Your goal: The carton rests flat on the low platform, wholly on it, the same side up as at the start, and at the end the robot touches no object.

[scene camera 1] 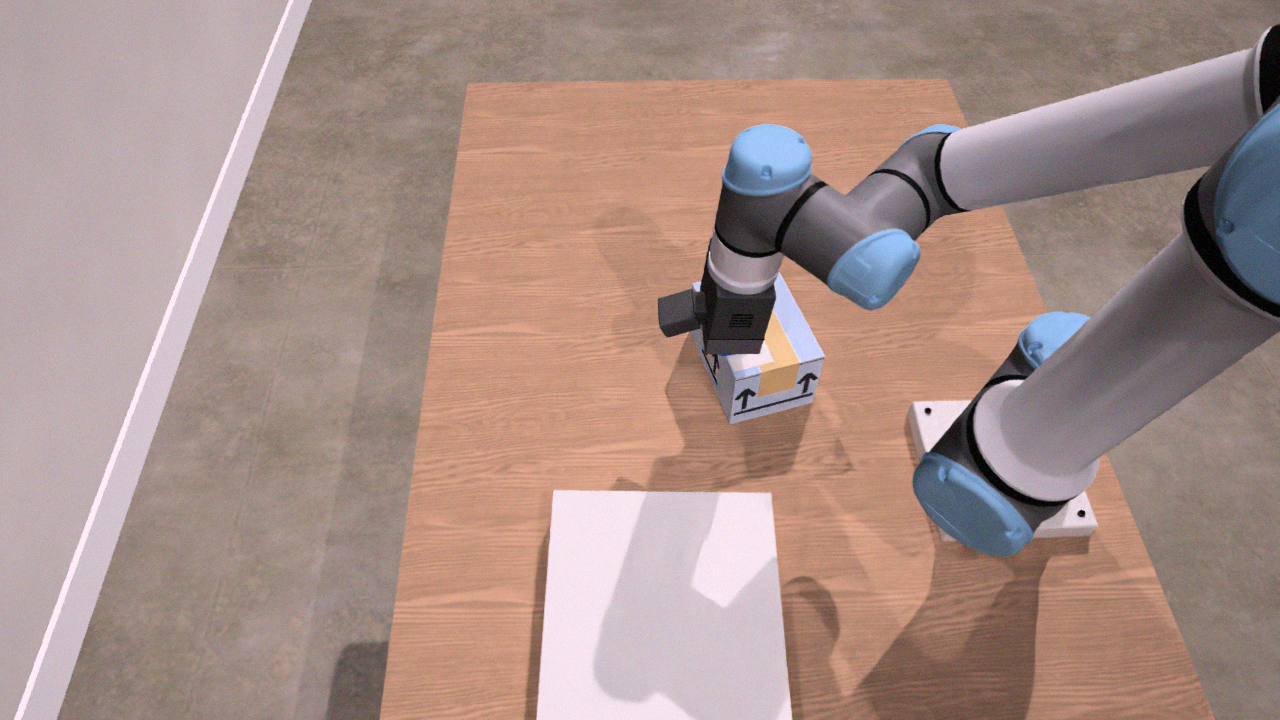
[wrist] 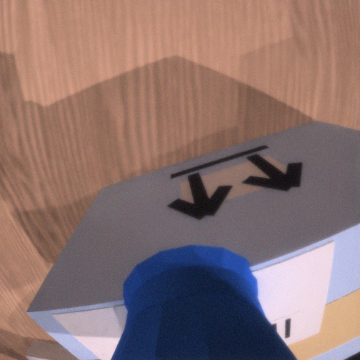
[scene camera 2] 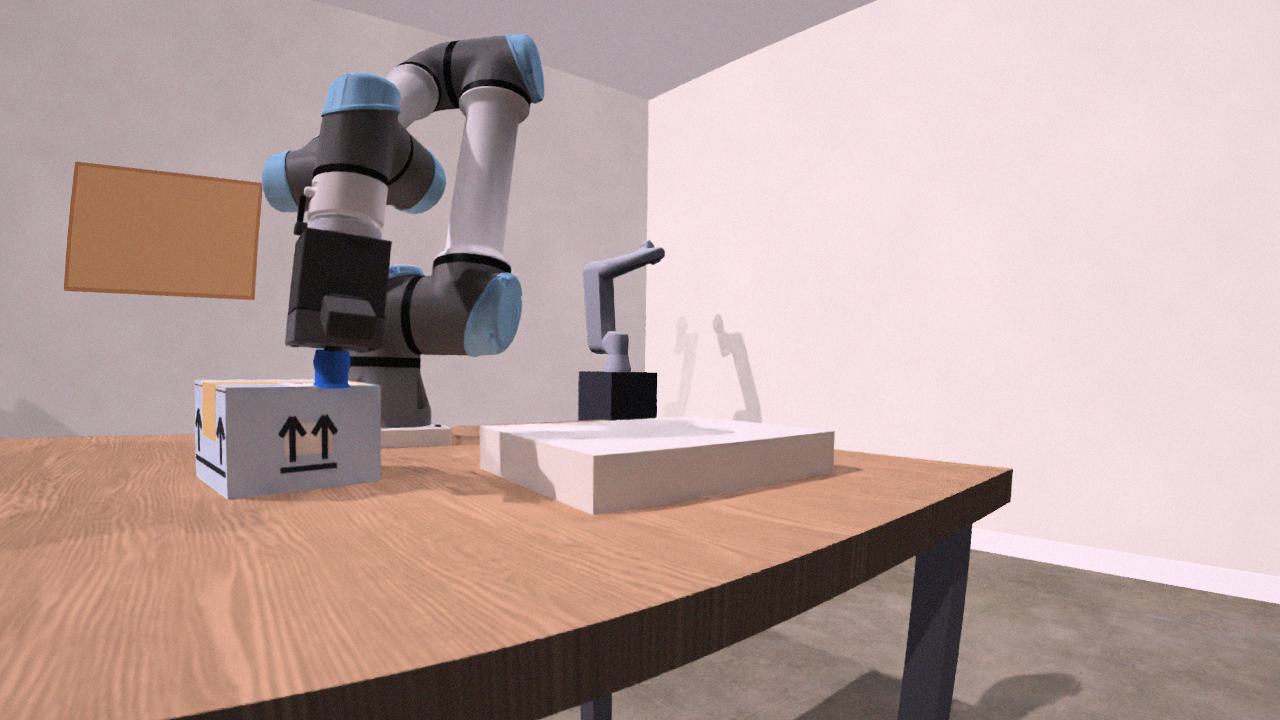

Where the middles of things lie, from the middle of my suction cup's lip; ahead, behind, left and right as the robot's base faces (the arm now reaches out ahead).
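The carton (scene camera 2: 252,437) is 4 cm to the right of my suction cup, 4 cm behind my suction cup and 6 cm below my suction cup. And the low white platform (scene camera 1: 652,598) is 33 cm to the left of my suction cup, 9 cm ahead of my suction cup and 8 cm below my suction cup.
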